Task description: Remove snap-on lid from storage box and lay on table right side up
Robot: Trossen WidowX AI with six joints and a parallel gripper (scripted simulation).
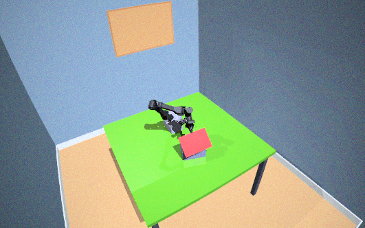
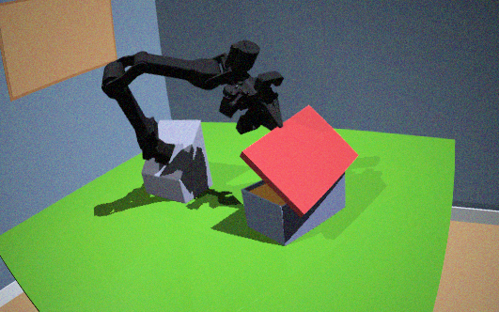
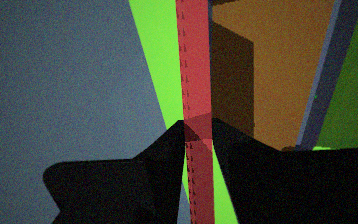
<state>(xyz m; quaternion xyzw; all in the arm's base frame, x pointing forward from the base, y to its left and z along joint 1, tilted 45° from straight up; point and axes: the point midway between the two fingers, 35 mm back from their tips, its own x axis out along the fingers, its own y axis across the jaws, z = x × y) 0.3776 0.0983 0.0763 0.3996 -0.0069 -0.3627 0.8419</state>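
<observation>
Right now my gripper tip is 6 cm short of the red lid and 5 cm above it. The rest, counted from my gripper tip: grey-blue storage box 16 cm below, 3 cm ahead, 1 cm to the right.
</observation>
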